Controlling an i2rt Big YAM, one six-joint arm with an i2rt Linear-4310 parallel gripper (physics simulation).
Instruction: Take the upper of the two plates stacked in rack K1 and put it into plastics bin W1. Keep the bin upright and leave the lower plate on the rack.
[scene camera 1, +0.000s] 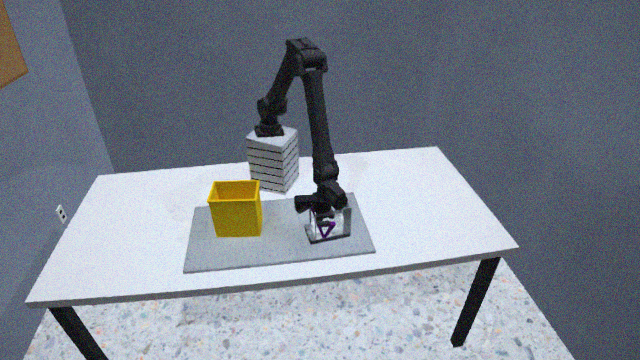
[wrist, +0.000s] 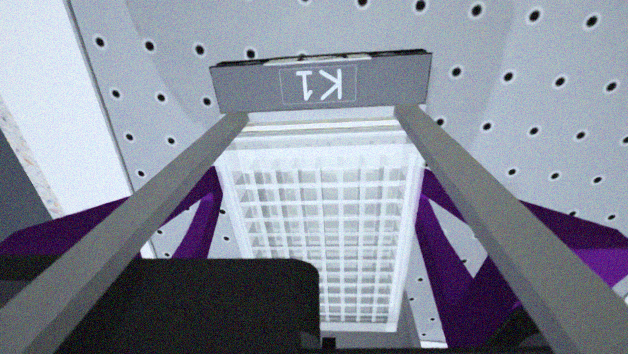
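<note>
Rack K1 (scene camera 1: 348, 220) (wrist: 250, 90) stands on the grey board, its label facing the front edge; its tall grey posts rise on both sides in the wrist view. The upper plate (wrist: 320, 220), clear-white with a grid of wells, lies flat in the rack. The lower plate is mostly hidden beneath it. My gripper (scene camera 1: 326, 230) (wrist: 314, 176) points down into the rack and is open, one purple finger on each side of the stack; whether the fingers touch it I cannot tell. The yellow bin (scene camera 1: 237, 217) stands upright to the left, open at the top.
The perforated grey board (scene camera 1: 280, 250) (wrist: 480, 100) lies on the white table (scene camera 1: 415, 200) under the rack and bin. A striped white block (scene camera 1: 267, 167) behind the bin carries the arm base. The front table edge runs close beyond the board.
</note>
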